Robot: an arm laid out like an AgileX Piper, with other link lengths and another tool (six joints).
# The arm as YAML. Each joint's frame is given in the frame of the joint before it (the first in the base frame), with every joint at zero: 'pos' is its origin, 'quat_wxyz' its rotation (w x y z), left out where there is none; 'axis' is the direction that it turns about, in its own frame. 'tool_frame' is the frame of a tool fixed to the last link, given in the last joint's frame.
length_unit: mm
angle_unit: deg
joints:
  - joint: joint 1
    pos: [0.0, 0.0, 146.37]
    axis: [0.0, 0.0, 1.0]
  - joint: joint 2
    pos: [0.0, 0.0, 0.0]
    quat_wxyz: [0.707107, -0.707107, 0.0, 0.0]
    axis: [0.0, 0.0, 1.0]
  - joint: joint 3
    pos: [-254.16, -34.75, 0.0]
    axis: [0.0, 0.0, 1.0]
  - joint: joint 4
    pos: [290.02, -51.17, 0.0]
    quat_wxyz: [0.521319, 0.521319, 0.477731, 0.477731]
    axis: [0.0, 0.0, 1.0]
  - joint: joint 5
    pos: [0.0, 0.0, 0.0]
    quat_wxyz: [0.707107, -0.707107, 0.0, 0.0]
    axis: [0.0, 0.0, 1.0]
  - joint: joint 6
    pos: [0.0, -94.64, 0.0]
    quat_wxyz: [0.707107, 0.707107, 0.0, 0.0]
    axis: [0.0, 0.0, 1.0]
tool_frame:
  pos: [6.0, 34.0, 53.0]
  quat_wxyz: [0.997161, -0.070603, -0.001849, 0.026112]
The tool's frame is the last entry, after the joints.
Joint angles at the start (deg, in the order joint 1, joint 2, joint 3, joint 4, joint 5, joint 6):
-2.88, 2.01, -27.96, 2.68, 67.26, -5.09
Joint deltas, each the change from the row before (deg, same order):
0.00, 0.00, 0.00, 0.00, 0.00, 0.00
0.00, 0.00, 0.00, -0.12, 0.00, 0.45
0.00, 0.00, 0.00, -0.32, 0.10, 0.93
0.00, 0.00, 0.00, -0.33, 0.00, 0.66
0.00, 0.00, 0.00, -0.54, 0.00, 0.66
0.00, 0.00, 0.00, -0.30, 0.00, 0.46
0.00, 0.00, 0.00, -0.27, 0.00, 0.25
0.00, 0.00, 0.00, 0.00, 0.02, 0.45
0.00, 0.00, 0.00, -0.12, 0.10, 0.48
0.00, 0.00, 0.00, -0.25, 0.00, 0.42
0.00, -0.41, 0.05, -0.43, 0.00, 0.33
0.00, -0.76, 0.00, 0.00, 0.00, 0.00
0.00, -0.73, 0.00, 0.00, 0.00, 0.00
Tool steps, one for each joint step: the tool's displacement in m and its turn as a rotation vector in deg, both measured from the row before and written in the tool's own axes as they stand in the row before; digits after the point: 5 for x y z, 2 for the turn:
0.00000, 0.00000, 0.00000, 0.00, 0.00, 0.00
-0.00023, -0.00024, 0.00003, 0.11, -0.05, 0.40
-0.00020, -0.00066, 0.00006, 0.29, -0.01, 0.81
-0.00030, -0.00073, 0.00007, 0.30, -0.07, 0.53
-0.00027, -0.00125, 0.00011, 0.50, -0.07, 0.45
-0.00021, -0.00068, 0.00007, 0.28, -0.05, 0.34
-0.00010, -0.00064, 0.00006, 0.25, -0.03, 0.14
-0.00021, 0.00006, 0.00001, 0.00, -0.04, 0.45
-0.00001, -0.00024, 0.00002, 0.11, 0.03, 0.44
-0.00021, -0.00057, 0.00006, 0.23, -0.06, 0.32
0.00001, -0.00090, -0.00080, 0.38, -0.40, 0.11
-0.00008, 0.00030, -0.00209, -0.04, -0.75, -0.11
-0.00008, 0.00029, -0.00201, -0.04, -0.72, -0.10

